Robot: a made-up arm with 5 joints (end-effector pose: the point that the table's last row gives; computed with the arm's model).
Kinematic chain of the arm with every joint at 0, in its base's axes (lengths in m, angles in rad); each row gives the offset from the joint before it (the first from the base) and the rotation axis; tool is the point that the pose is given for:
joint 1: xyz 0 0 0.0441 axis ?
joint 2: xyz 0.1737 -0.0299 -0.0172 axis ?
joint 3: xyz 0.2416 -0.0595 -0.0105 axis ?
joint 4: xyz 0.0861 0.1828 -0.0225 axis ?
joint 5: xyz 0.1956 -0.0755 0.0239 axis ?
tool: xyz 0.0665 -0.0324 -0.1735
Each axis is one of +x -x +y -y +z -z.
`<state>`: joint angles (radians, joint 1 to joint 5).
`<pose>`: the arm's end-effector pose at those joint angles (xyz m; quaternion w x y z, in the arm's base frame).
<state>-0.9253 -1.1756 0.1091 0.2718 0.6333</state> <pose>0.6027 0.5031 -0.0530 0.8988 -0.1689 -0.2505 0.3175</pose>
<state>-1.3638 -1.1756 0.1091 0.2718 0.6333</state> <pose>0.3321 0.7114 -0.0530 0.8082 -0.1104 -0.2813 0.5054</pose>
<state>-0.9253 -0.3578 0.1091 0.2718 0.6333</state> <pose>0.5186 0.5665 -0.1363 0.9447 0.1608 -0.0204 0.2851</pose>
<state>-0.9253 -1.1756 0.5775 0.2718 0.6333</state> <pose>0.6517 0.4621 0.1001 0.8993 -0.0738 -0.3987 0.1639</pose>
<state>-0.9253 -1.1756 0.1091 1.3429 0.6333</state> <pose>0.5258 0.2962 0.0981 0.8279 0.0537 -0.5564 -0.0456</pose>
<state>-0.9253 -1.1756 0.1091 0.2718 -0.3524</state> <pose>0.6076 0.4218 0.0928 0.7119 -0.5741 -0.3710 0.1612</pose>
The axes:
joint 1: -z
joint 2: +x
joint 3: -z
joint 4: -z
joint 5: +x

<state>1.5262 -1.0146 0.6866 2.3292 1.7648</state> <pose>-0.0764 -0.3542 0.1128 0.0820 0.6619 0.7254 0.1703</pose>
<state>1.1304 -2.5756 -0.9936 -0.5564 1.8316</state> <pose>-0.2212 -0.3409 -0.1787 0.3404 0.0829 0.6156 -0.7059</pose>
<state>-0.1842 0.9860 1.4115 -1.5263 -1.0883</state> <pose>0.9120 0.0069 -0.2803 0.9901 -0.0463 -0.0539 0.1208</pose>
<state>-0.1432 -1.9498 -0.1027 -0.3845 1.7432</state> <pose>0.6836 -0.0705 -0.2877 0.9675 -0.1164 0.2243 0.0036</pose>
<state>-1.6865 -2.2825 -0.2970 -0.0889 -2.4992</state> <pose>-0.1056 0.7375 -0.1440 0.6196 0.4298 0.5138 0.4091</pose>
